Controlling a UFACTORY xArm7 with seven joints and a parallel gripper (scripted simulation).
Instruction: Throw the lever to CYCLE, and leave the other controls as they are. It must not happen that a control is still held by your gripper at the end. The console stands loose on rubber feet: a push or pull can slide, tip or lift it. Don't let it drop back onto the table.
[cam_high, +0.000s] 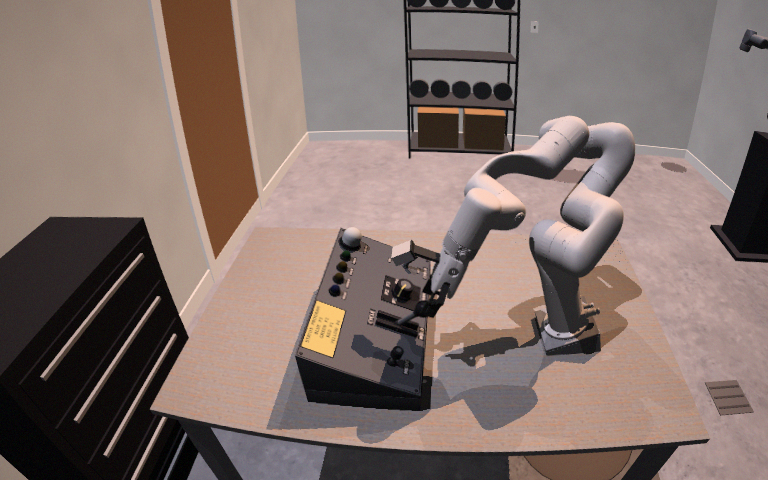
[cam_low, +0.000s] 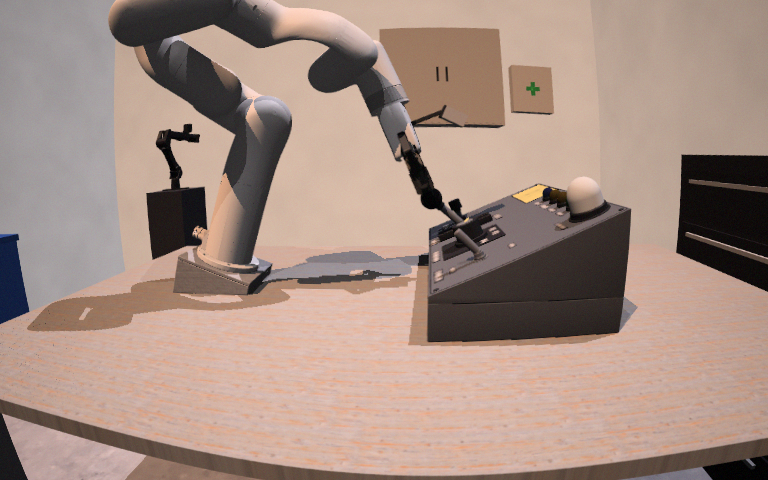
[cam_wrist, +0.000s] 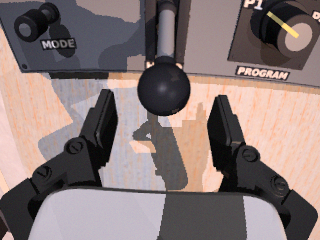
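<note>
The dark grey console is 10 cm ahead of my hand, 6 cm to the right of it and 9 cm below it. Round my hand: small mode toggle: 6 cm ahead, 12 cm to the left, 6 cm below; then program rotary knob: 8 cm ahead, 11 cm to the right, 7 cm below.
</note>
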